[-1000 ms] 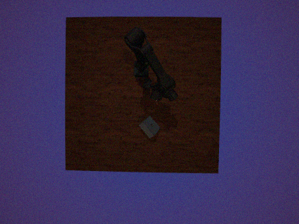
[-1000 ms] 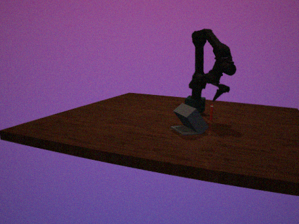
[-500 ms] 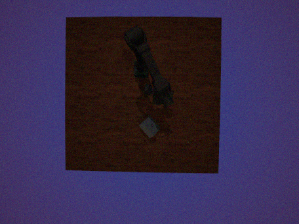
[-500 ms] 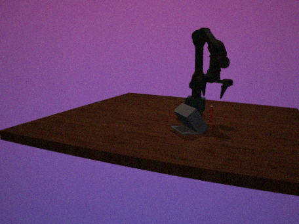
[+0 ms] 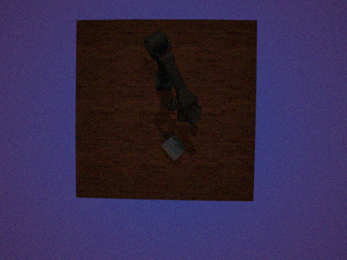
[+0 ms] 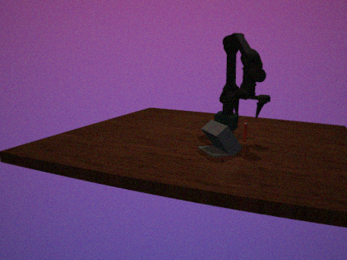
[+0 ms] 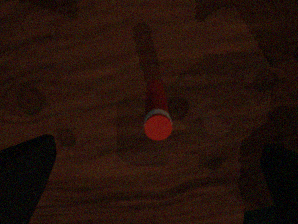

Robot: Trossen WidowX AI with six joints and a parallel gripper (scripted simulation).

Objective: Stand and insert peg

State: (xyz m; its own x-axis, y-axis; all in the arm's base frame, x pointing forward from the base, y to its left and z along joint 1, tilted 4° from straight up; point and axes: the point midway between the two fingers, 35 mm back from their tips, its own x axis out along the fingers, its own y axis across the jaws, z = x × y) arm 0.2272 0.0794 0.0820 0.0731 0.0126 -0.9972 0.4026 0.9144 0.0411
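Now: the red peg 50 mm below my gripper tip. From my gripper tip the other things lie so: thin flat base plate 240 mm ahead, 120 mm to the right, 100 mm below; then grey sloped panel 230 mm ahead, 100 mm to the right, 50 mm below.
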